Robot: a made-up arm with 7 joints. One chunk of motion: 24 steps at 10 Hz.
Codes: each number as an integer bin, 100 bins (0 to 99) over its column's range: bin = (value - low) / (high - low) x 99, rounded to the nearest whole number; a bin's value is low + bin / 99 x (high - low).
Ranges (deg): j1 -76..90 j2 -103..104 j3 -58..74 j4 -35..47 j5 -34..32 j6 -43..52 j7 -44..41
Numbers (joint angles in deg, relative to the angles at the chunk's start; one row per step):
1: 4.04 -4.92 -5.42 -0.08 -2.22 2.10 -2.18
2: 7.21 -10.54 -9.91 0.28 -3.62 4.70 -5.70
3: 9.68 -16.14 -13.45 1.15 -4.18 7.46 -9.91
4: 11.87 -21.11 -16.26 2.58 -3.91 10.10 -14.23
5: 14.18 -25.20 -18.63 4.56 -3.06 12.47 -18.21
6: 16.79 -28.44 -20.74 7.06 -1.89 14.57 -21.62
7: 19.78 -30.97 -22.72 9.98 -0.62 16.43 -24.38
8: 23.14 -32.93 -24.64 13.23 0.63 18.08 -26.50
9: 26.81 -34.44 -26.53 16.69 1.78 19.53 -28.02
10: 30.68 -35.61 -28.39 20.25 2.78 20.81 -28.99
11: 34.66 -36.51 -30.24 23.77 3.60 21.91 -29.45
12: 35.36 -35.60 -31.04 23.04 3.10 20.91 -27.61
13: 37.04 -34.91 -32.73 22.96 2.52 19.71 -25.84
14: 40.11 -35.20 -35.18 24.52 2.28 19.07 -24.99
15: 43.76 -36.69 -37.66 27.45 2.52 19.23 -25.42
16: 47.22 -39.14 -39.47 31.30 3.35 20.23 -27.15
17: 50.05 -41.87 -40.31 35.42 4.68 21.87 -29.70
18: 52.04 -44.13 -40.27 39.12 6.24 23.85 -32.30
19: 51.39 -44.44 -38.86 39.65 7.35 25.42 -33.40
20: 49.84 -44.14 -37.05 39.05 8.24 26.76 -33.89
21: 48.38 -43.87 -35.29 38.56 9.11 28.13 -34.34
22: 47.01 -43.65 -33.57 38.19 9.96 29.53 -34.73
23: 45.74 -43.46 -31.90 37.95 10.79 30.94 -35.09
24: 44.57 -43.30 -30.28 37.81 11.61 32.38 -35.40
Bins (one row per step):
1: 48 47 39 42 48 47 49
2: 50 44 36 43 46 50 45
3: 51 42 33 44 45 53 40
4: 52 39 31 45 45 55 35
5: 54 37 30 48 46 58 30
6: 55 36 28 51 48 60 26
7: 57 34 26 54 50 62 23
8: 59 34 25 58 52 64 20
9: 61 33 24 62 54 65 19
10: 64 32 22 67 55 66 17
11: 66 32 21 71 56 68 17
12: 66 32 20 70 56 67 19
13: 67 33 19 70 55 65 21
14: 69 32 17 72 54 65 22
15: 71 32 15 75 55 65 22
16: 73 31 14 80 56 66 20
17: 75 29 13 85 58 68 17
18: 76 28 13 89 60 70 14
19: 76 28 14 90 62 71 12
20: 75 28 16 89 63 73 12
21: 74 28 17 89 65 74 11
22: 73 28 18 88 66 76 11
23: 73 28 20 88 67 77 10
24: 72 29 21 88 68 79 10

